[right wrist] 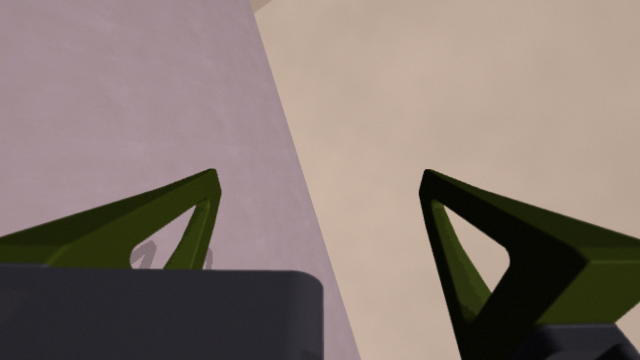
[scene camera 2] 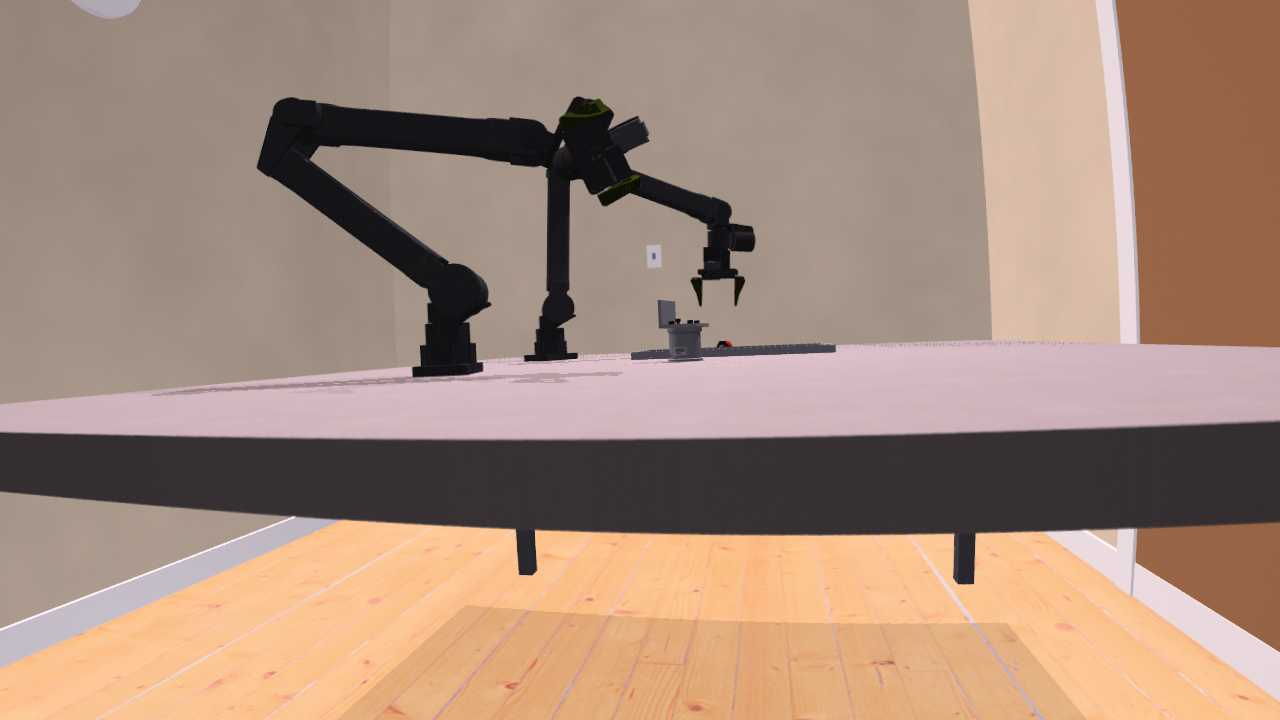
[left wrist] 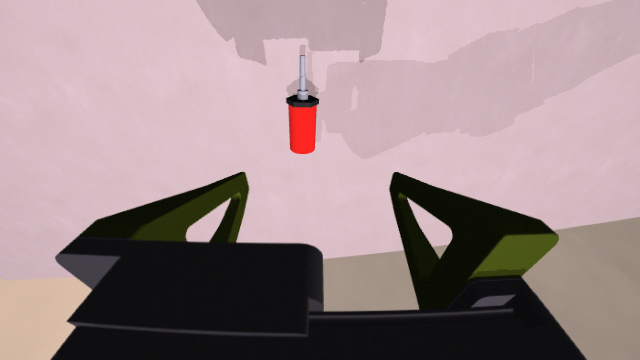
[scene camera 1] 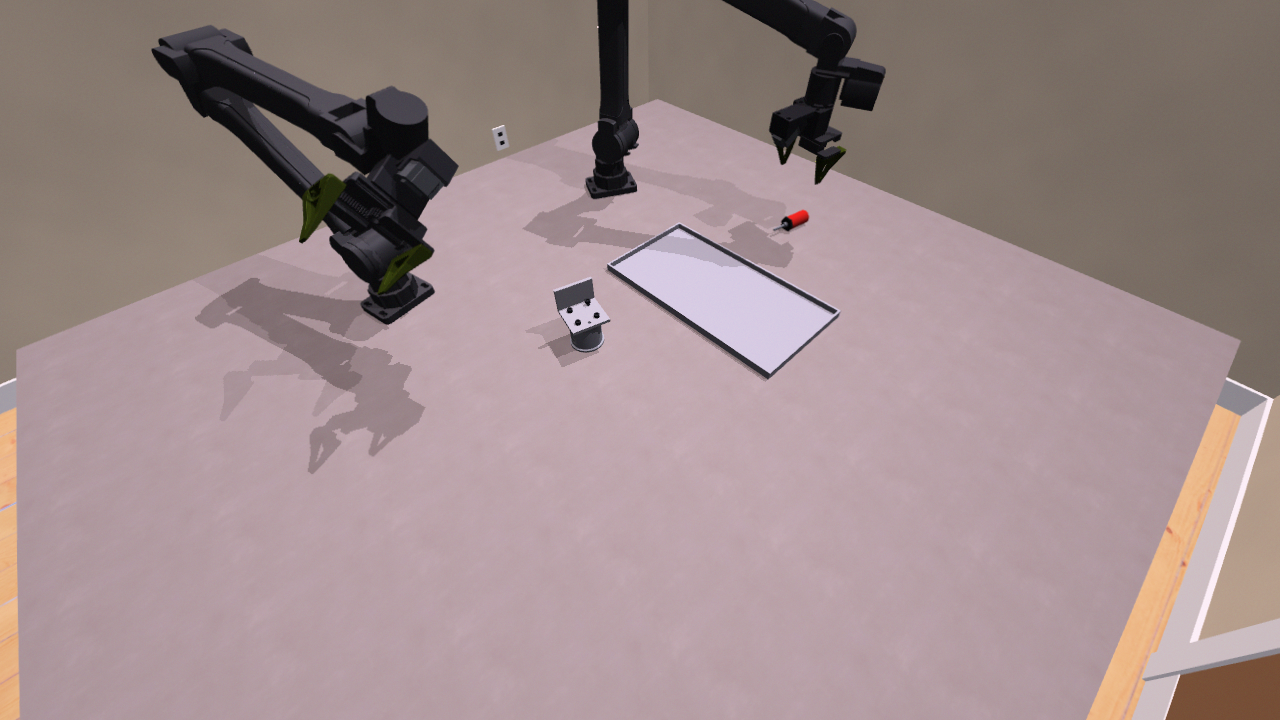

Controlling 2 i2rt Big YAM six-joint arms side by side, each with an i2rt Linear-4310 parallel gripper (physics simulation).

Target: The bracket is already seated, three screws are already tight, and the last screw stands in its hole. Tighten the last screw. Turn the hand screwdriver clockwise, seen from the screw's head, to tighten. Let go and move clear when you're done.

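Pixels of known places: left gripper, fingertip midpoint: [scene camera 2: 717, 306] [left wrist: 319, 180] [scene camera 1: 799, 173]; right gripper, fingertip midpoint: [right wrist: 320, 180] [scene camera 2: 622, 146] [scene camera 1: 343, 269]; left arm's base, link origin: [scene camera 2: 551, 360] [scene camera 1: 611, 187]; right arm's base, link origin: [scene camera 2: 449, 374] [scene camera 1: 399, 300].
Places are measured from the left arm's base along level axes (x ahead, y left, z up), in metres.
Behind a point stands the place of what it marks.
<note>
The hand screwdriver [scene camera 1: 795, 219] @(x 0.318, y 0.353, z 0.026 m) [scene camera 2: 724, 343] @(x 0.319, y 0.336, z 0.023 m) [left wrist: 302, 127] @(x 0.306, y 0.359, z 0.029 m), with a red handle, black collar and thin metal shaft, lies on the table. My left gripper [scene camera 1: 801, 172] @(x 0.295, y 0.352, z 0.125 m) [scene camera 2: 718, 305] @(x 0.295, y 0.352, z 0.125 m) [left wrist: 319, 180] @(x 0.295, y 0.352, z 0.125 m) is open, pointing down above the table near it; the handle is beyond the fingertips in the left wrist view. The L-shaped bracket [scene camera 1: 574, 294] @(x 0.492, y -0.184, z 0.090 m) [scene camera 2: 666, 313] @(x 0.493, y -0.193, z 0.087 m) sits on a round grey base [scene camera 1: 586, 340] @(x 0.548, y -0.181, z 0.028 m) [scene camera 2: 684, 342] @(x 0.534, y -0.201, z 0.033 m), with several black screw heads on its flat plate. Which screw is loose is too small to tell. My right gripper [scene camera 1: 341, 265] @(x 0.612, y -0.456, z 0.301 m) [right wrist: 320, 180] @(x 0.612, y -0.456, z 0.301 m) is open and empty, raised at the picture's left.
A shallow pale tray [scene camera 1: 689, 322] @(x 0.541, y 0.015, z 0.008 m) [scene camera 2: 778, 349] @(x 0.602, y 0.046, z 0.010 m) with a dark rim lies between the bracket's base and the screwdriver. The right arm's raised links stand left of the bracket in scene camera 1. The table [scene camera 1: 626, 537] @(x 0.896, y -0.205, z 0.000 m) carries both arms, and walls stand behind it.
</note>
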